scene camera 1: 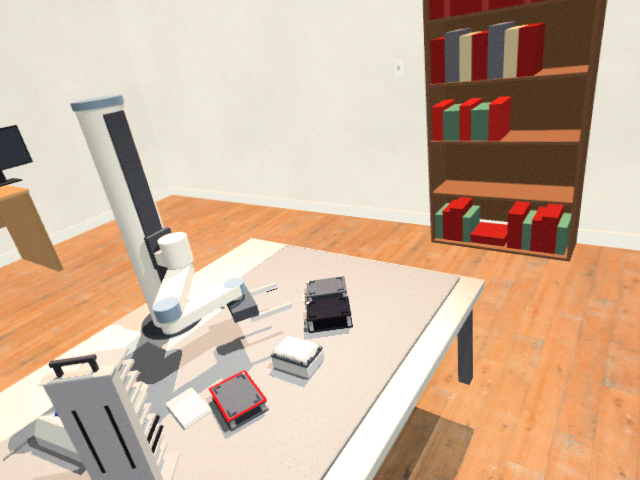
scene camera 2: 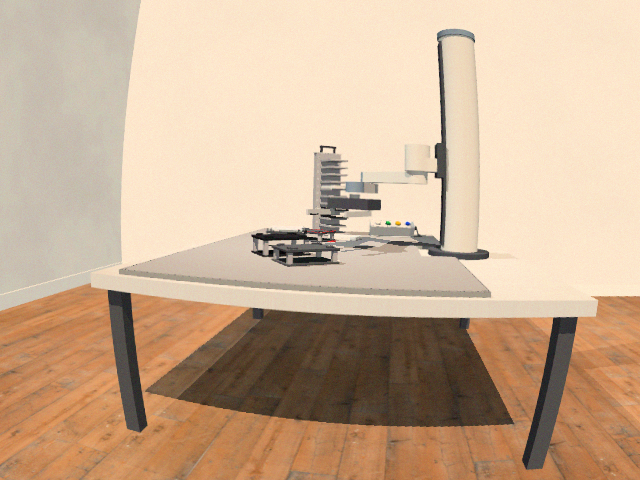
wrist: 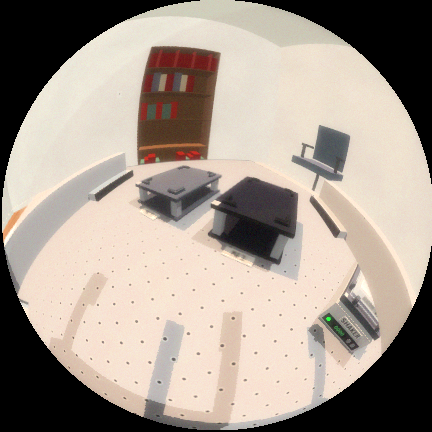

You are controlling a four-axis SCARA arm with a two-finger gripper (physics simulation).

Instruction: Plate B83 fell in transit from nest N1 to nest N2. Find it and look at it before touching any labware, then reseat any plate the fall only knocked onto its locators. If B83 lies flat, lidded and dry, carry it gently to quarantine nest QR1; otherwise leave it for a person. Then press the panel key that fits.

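Places are measured from the arm's base along level axes (x right, y back, z down), in millimetres.
Where they show: gripper, fingertip midpoint: point(scene camera 1: 283, 294) point(scene camera 2: 325, 213) point(wrist: 221, 169); arm's base, origin of the base link: point(scene camera 2: 458, 255).
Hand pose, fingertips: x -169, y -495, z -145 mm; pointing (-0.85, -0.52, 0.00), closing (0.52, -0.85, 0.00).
Each offset is from my fingertips to the top centre of the thing.
My gripper point(scene camera 1: 284, 296) point(wrist: 221, 169) is open and empty, above the perforated mat. Ahead of it in the wrist view stand a black nest {dx -80, dy -134, dz +68 mm} point(scene camera 1: 328, 306) point(scene camera 2: 279, 236) point(wrist: 260, 200) and a grey nest {dx -226, dy -24, dz +82 mm} point(scene camera 1: 326, 285) point(scene camera 2: 305, 250) point(wrist: 180, 181), both with bare tops; their labels are too small to read surely. A white plate {dx +163, dy -169, dz +63 mm} point(scene camera 1: 296, 349) sits on the shaker point(scene camera 1: 295, 367) point(wrist: 344, 327), partly hidden by a finger in the wrist view. A pale, flat plate-like piece {dx +474, dy +21, dz +116 mm} point(scene camera 1: 188, 408) lies on the mat beside the red-edged nest {dx +386, dy -110, dz +87 mm} point(scene camera 1: 237, 395). No plate name is legible.
A tall slotted rack point(scene camera 1: 82, 413) point(scene camera 2: 316, 191) with a handle stands near the key panel {dx +713, dy +231, dz +49 mm} point(scene camera 2: 391, 228), which has white, green, yellow and blue keys. The arm's column point(scene camera 1: 111, 191) point(scene camera 2: 461, 144) stands at the table's side. A bookcase point(scene camera 1: 586, 155) point(wrist: 213, 110) stands beyond the table.
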